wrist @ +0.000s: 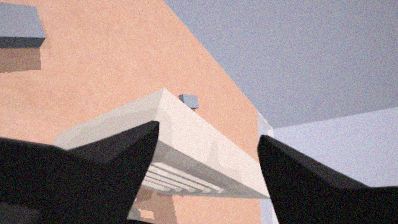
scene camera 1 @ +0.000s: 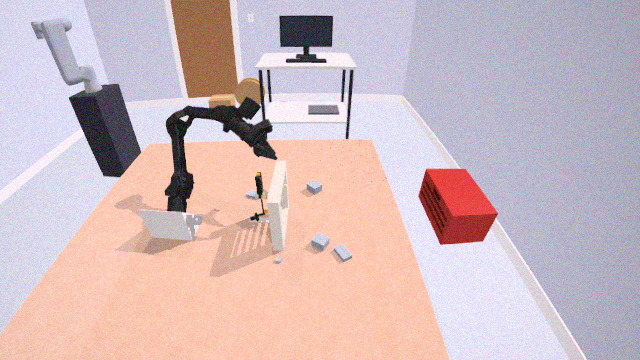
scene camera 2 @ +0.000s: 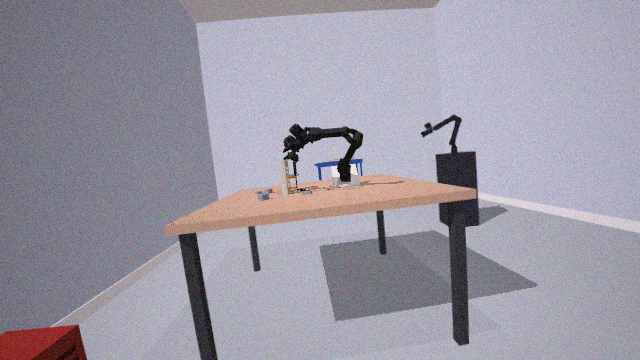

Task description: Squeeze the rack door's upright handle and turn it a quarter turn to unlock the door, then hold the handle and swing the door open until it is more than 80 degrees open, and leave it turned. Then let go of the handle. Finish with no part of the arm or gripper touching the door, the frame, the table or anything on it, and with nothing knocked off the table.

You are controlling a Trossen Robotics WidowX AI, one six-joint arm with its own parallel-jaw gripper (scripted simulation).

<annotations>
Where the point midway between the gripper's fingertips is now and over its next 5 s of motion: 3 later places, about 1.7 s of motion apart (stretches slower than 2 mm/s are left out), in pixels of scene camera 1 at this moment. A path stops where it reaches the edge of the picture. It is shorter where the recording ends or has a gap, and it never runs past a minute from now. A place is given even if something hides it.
My gripper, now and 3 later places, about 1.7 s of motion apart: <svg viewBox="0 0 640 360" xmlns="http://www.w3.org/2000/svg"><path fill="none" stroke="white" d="M276 156L258 171L259 185L258 185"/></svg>
</annotations>
